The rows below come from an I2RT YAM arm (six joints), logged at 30 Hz.
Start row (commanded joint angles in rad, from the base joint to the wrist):
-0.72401 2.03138 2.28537 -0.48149 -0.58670 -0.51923
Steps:
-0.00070 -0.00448 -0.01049 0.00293 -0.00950 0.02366
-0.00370 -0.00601 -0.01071 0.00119 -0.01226 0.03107
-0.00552 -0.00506 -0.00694 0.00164 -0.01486 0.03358
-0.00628 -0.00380 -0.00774 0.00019 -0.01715 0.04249
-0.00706 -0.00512 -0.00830 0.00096 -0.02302 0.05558
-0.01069 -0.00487 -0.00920 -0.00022 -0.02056 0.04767
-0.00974 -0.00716 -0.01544 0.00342 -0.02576 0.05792
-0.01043 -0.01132 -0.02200 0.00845 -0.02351 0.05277
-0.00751 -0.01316 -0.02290 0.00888 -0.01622 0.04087
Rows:
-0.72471 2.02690 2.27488 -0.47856 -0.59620 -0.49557
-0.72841 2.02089 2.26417 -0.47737 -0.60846 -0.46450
-0.73393 2.01583 2.25723 -0.47573 -0.62332 -0.43092
-0.74021 2.01203 2.24949 -0.47554 -0.64047 -0.38843
-0.74727 2.00691 2.24119 -0.47458 -0.66349 -0.33285
-0.75796 2.00204 2.23199 -0.47480 -0.68405 -0.28518
-0.76770 1.99488 2.21655 -0.47138 -0.70981 -0.22726
-0.77813 1.98356 2.19455 -0.46293 -0.73332 -0.17449
-0.78564 1.97040 2.17165 -0.45405 -0.74954 -0.13362

